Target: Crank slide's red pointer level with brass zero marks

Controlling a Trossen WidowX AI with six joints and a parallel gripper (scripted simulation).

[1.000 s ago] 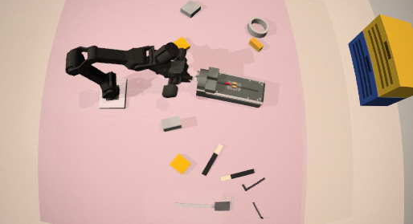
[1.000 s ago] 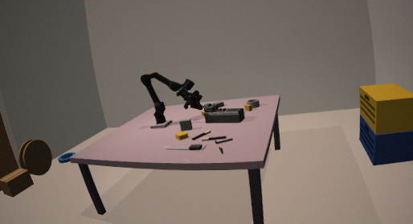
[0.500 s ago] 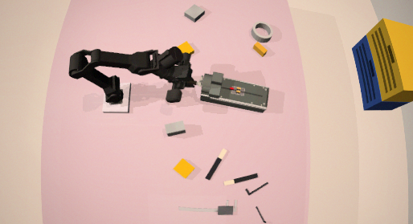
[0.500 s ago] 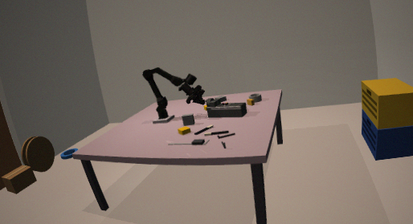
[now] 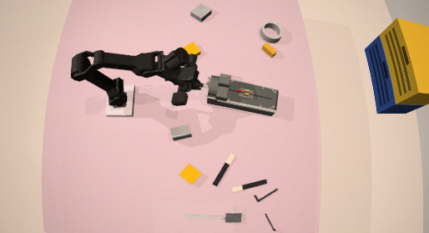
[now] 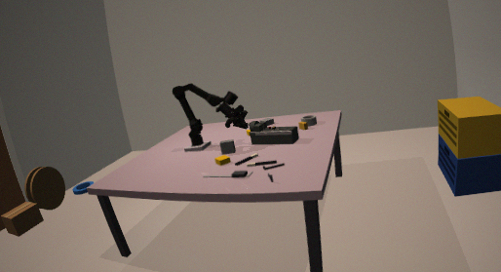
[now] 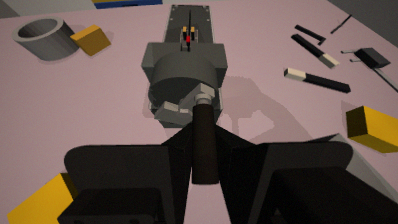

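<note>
Now: the dark crank handle 20 mm behind my gripper tip and 20 mm above it. The rest, counted from my gripper tip: orange block 300 mm ahead, 180 mm to the left, 70 mm below; then red pointer 140 mm ahead, 20 mm to the right, 10 mm below.
</note>
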